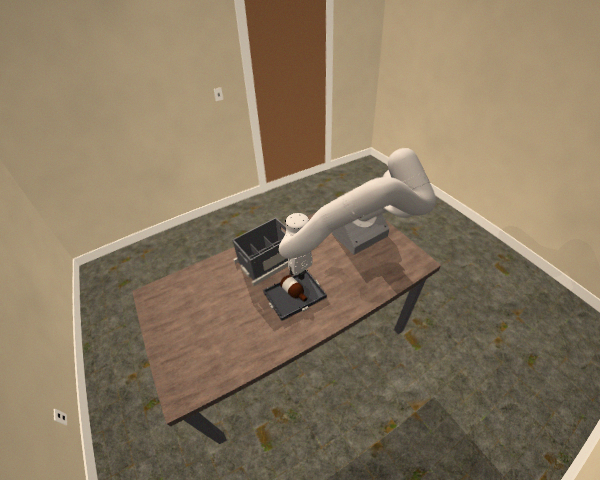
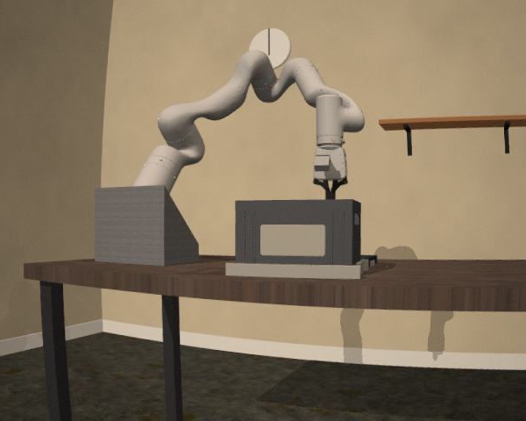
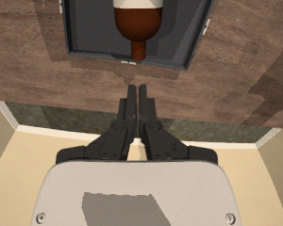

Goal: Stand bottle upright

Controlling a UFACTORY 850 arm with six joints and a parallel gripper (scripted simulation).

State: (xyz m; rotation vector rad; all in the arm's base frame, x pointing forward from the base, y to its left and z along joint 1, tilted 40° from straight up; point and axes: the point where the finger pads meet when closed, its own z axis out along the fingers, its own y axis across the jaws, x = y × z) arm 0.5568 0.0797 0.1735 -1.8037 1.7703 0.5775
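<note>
Now: the brown bottle 16 cm below my hand and 5 cm to the right of it. Round my hand: grey crate (33 cm to the right, 12 cm below, 2 cm behind); dark tray (19 cm below, 5 cm to the right, 1 cm ahead).
</note>
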